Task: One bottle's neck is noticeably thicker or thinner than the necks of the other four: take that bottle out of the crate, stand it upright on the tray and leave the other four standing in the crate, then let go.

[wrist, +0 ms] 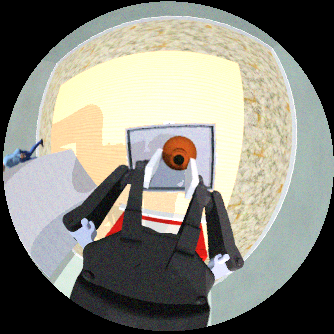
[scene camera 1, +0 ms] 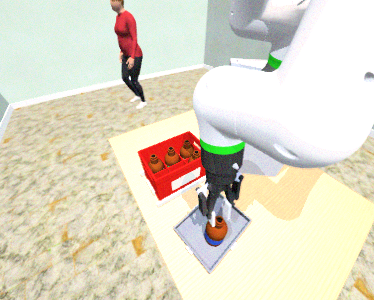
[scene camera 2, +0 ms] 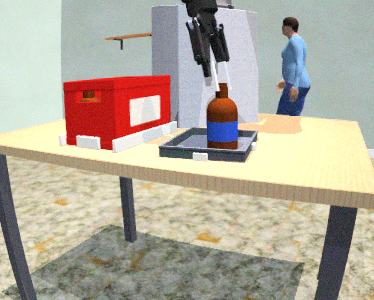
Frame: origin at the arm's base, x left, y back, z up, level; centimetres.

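Where they show: gripper, fingertip midpoint: (wrist: pixel 173 161) (scene camera 1: pixel 218 218) (scene camera 2: pixel 219 90).
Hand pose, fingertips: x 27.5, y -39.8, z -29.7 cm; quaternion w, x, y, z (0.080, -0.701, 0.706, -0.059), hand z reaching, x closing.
Note:
After its pixels a point has its place.
A brown bottle with a blue band (scene camera 1: pixel 216 232) @[y -42.0, x 30.4, z -31.9 cm] (scene camera 2: pixel 222 131) @[y -43.5, x 30.5, z -38.6 cm] (wrist: pixel 181 146) @[y -40.4, x 30.2, z -31.4 cm] stands upright on the grey tray (scene camera 1: pixel 194 235) @[y -46.9, x 25.6, z -43.3 cm] (scene camera 2: pixel 177 153) @[y -52.1, x 24.3, z -42.7 cm] (wrist: pixel 206 142) @[y -47.2, x 32.6, z -43.3 cm]. My gripper (scene camera 1: pixel 220 216) @[y -39.8, x 27.5, z -29.7 cm] (scene camera 2: pixel 223 86) @[y -39.8, x 27.5, z -29.7 cm] (wrist: pixel 173 161) @[y -39.8, x 27.5, z -29.7 cm] is open, with its white fingertips apart on either side of the bottle's neck top. It holds nothing. The red crate (scene camera 1: pixel 167 188) @[y -50.7, x 7.0, z -34.7 cm] (scene camera 2: pixel 92 121) @[y -56.0, x 0.0, z -36.8 cm] (wrist: pixel 116 228) @[y -29.5, x 3.4, z -31.4 cm] holds four other brown bottles, upright in scene camera 1: one at the left (scene camera 1: pixel 156 165) @[y -51.8, x -4.1, z -31.6 cm], one in the middle (scene camera 1: pixel 172 158) @[y -43.8, x -5.3, z -31.7 cm], one behind (scene camera 1: pixel 187 150) @[y -35.2, x -7.2, z -31.5 cm] and one partly hidden (scene camera 1: pixel 196 156) @[y -34.3, x 0.5, z -28.8 cm].
White strips (scene camera 2: pixel 145 136) @[y -43.5, x 7.0, z -42.2 cm] edge the crate's base on the wooden table (scene camera 1: pixel 280 255) @[y -21.5, x 44.5, z -43.8 cm] (scene camera 2: pixel 310 160) @[y -38.0, x 50.4, z -43.8 cm] (wrist: pixel 165 85) @[y -31.2, x 46.6, z -43.8 cm]. The grey robot pedestal (scene camera 2: pixel 170 65) @[y -17.6, x -4.7, z -23.0 cm] (wrist: pixel 45 195) @[y -8.2, x 10.4, z -20.9 cm] stands behind the tray. One person in red (scene camera 1: pixel 127 37) and one in light blue (scene camera 2: pixel 296 60) are away from the table.

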